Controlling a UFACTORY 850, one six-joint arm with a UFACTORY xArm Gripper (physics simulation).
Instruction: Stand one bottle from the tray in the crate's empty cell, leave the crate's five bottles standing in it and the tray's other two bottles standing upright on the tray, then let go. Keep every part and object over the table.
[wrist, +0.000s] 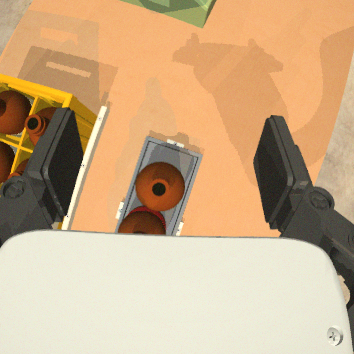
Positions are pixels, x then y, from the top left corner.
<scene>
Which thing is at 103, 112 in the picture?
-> A white strip.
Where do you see a brown bottle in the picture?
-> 140, 219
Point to a brown bottle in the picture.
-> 159, 186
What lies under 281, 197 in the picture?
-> My gripper.
</scene>
